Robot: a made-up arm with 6 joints.
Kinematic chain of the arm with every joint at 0, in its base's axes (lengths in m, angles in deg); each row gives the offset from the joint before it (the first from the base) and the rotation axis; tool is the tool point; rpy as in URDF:
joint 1: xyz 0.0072 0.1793 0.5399 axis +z
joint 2: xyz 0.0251 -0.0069 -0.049 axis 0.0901 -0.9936 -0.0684
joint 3: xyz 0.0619 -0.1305 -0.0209 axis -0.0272 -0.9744 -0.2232
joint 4: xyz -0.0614 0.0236 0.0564 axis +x
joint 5: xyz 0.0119 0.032 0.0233 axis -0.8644 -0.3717 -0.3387
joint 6: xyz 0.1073 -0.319 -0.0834 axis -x
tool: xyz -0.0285 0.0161 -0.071 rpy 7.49 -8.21 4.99
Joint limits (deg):
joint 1: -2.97..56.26
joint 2: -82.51..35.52
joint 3: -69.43..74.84
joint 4: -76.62..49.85
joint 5: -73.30..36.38
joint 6: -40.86..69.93
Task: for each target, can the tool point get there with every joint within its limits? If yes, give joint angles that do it. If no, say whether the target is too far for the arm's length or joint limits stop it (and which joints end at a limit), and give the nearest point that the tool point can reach.
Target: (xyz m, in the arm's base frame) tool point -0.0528 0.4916 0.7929
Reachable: no: joint limits stop it (at a limit: joint 1, joint 2, joint 3, joint 4, joint 5) | nearest point 0.0593 0.5022 0.6341 | short by 0.195 m
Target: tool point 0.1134 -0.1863 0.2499
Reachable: yes | joints 1.98 -26.18 33.20 -29.79 -55.43 51.30
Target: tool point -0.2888 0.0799 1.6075
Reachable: no: too far | nearest point -0.0569 0.0647 0.9222 | short by 0.724 m
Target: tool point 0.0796 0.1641 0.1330
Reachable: yes | joints 24.05 -60.65 63.90 19.87 -64.17 29.81
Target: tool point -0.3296 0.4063 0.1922
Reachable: no: joint limits stop it (at a limit: joint 1, joint 2, joint 5, joint 6) | nearest point -0.1855 0.2874 0.2844 | short by 0.208 m
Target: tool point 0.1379 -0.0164 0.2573
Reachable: yes | joints 21.14 -5.94 -10.57 -3.32 -39.07 -14.51
